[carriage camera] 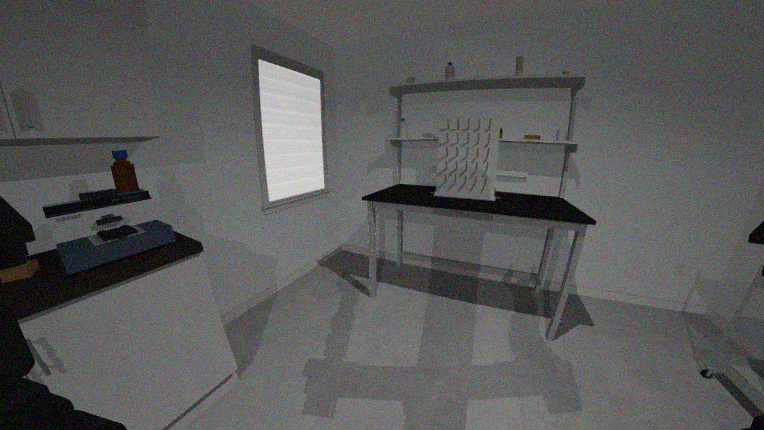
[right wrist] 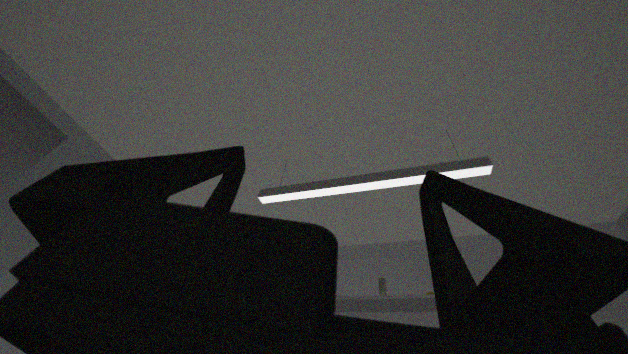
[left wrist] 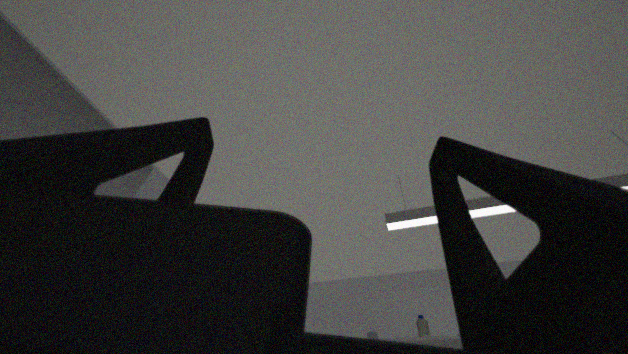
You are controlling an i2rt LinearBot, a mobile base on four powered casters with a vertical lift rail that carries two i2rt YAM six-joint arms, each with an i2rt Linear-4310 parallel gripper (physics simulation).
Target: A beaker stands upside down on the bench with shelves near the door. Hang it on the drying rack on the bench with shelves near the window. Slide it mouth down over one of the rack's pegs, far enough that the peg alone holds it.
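Observation:
The drying rack [carriage camera: 466, 188], a pale upright board with rows of slanting pegs, stands on the black-topped bench with shelves [carriage camera: 539, 207] right of the window, in the middle right of the carriage view. No beaker shows on its pegs. The upside-down beaker and the bench near the door do not show in these views. My left gripper [left wrist: 321, 141] is open and empty, its fingers wide apart against the ceiling. My right gripper [right wrist: 333, 169] is open and empty too, pointing up toward the ceiling and a lamp. Both are far from the rack.
A window [carriage camera: 291, 128] is in the wall left of the bench. A dark-topped counter [carriage camera: 187, 244] with a blue-grey device [carriage camera: 120, 243] and a brown bottle [carriage camera: 124, 176] stands close at the left. Bottles and small items stand on the bench's shelves. Part of a wheeled cart [carriage camera: 735, 392] shows at the right edge.

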